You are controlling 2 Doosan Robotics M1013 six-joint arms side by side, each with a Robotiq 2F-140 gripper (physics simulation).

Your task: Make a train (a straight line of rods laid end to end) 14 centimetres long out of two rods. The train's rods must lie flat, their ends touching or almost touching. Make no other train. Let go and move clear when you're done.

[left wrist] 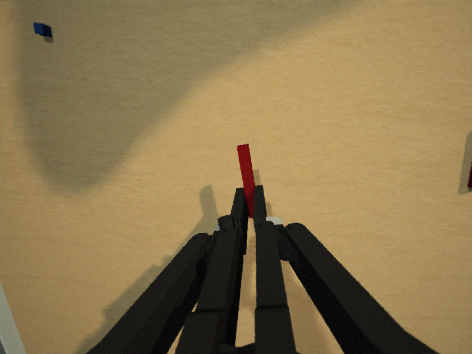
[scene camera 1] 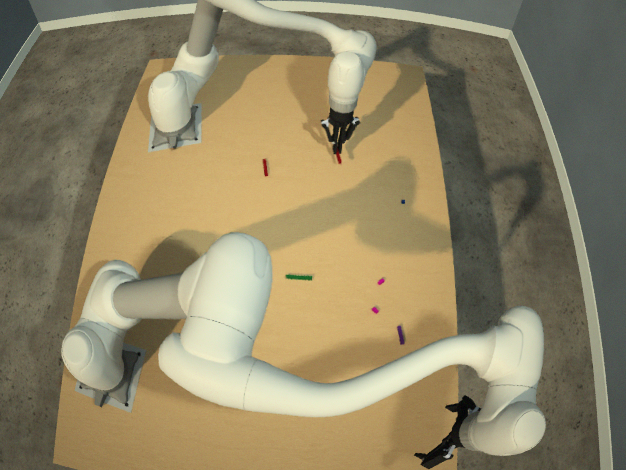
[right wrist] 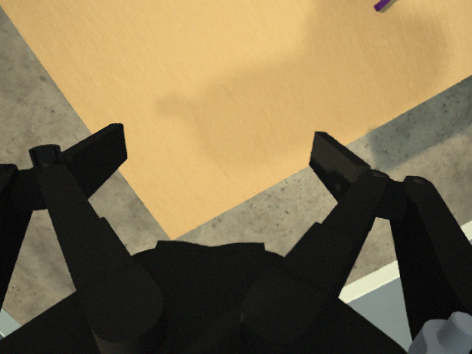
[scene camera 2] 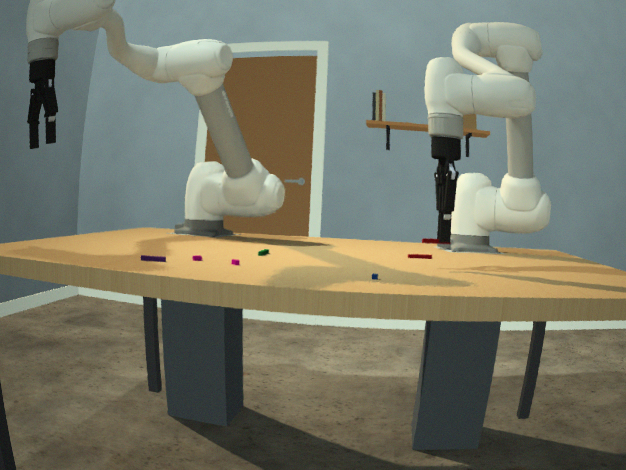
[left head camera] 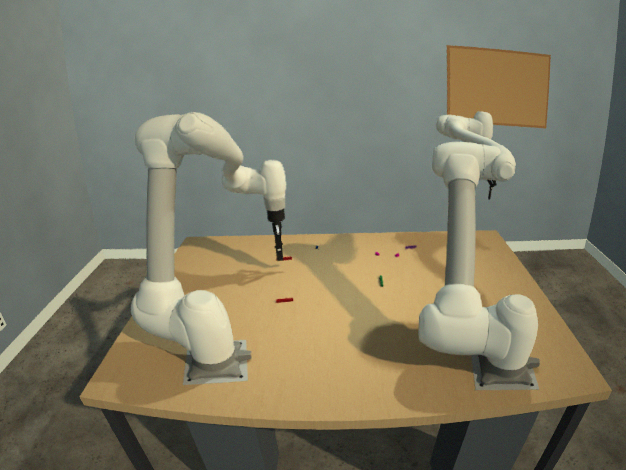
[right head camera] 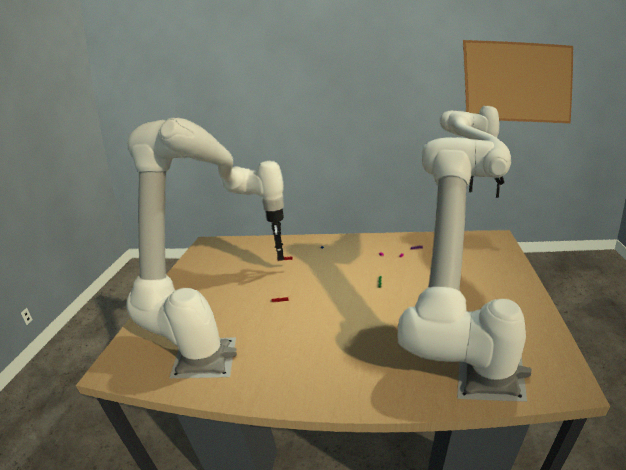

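Where they show: left gripper, between the fingertips: (left wrist: 251,199) (scene camera 1: 336,151) (scene camera 2: 443,241) (left head camera: 280,259) (right head camera: 280,259); right gripper, between the fingertips: (scene camera 1: 434,432) (right wrist: 220,144) (scene camera 2: 42,145) (left head camera: 476,196) (right head camera: 483,194); left arm's base, origin of its link: (scene camera 1: 175,126) (scene camera 2: 468,250) (left head camera: 215,361) (right head camera: 203,357); right arm's base, origin of its link: (scene camera 1: 109,371) (scene camera 2: 203,234) (left head camera: 503,366) (right head camera: 491,375).
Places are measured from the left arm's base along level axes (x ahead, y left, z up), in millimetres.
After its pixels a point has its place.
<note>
My left gripper (left head camera: 279,259) @[z 64, x 593, y -282 mm] (right head camera: 280,258) @[z 64, x 593, y -282 mm] (scene camera 1: 337,150) @[z 64, x 593, y -282 mm] (scene camera 2: 443,241) @[z 64, x 593, y -282 mm] (left wrist: 251,199) @[z 64, x 593, y -282 mm] is shut on one end of a red rod (left head camera: 287,258) @[z 66, x 590, y -317 mm] (right head camera: 288,258) @[z 66, x 590, y -317 mm] (scene camera 1: 338,158) @[z 67, x 591, y -318 mm] (scene camera 2: 430,240) @[z 66, x 598, y -318 mm] (left wrist: 245,162) @[z 70, x 593, y -321 mm], held level above the table. A second red rod (left head camera: 284,300) @[z 7, x 339, y -276 mm] (right head camera: 280,299) @[z 7, x 340, y -278 mm] (scene camera 1: 265,167) @[z 10, x 343, y -280 mm] (scene camera 2: 419,256) @[z 5, x 348, y -279 mm] (left wrist: 470,176) @[z 1, x 348, y -254 mm] lies flat, apart from it. A green rod (left head camera: 381,281) @[z 7, x 391, y -702 mm] (right head camera: 379,281) @[z 10, x 393, y -700 mm] (scene camera 1: 298,277) @[z 10, x 396, y -706 mm] (scene camera 2: 263,252) @[z 7, x 422, y -704 mm] and a purple rod (left head camera: 410,247) @[z 5, x 671, y -942 mm] (right head camera: 416,247) @[z 6, x 672, y -943 mm] (scene camera 1: 400,334) @[z 10, x 672, y -944 mm] (scene camera 2: 153,258) @[z 6, x 679, y -943 mm] (right wrist: 383,5) @[z 10, x 677, y -967 mm] also lie flat. My right gripper (scene camera 1: 432,432) @[z 267, x 641, y -1291 mm] (scene camera 2: 42,144) @[z 267, x 641, y -1291 mm] (right wrist: 220,144) @[z 267, x 641, y -1291 mm] is open and empty, high over the table's corner.
Two short magenta rods (scene camera 1: 380,281) @[z 10, x 645, y -759 mm] (scene camera 1: 374,310) @[z 9, x 607, y -850 mm] lie near the purple rod. A small blue cube (left head camera: 317,247) @[z 5, x 789, y -483 mm] (scene camera 1: 403,201) @[z 10, x 793, y -483 mm] (scene camera 2: 374,276) @[z 6, x 798, y -482 mm] (left wrist: 42,29) @[z 10, x 790, y -479 mm] lies toward the far edge in the left head camera. The right arm (scene camera 1: 323,397) @[z 619, x 356, y -1185 mm] stretches above the table in scene camera 1.
</note>
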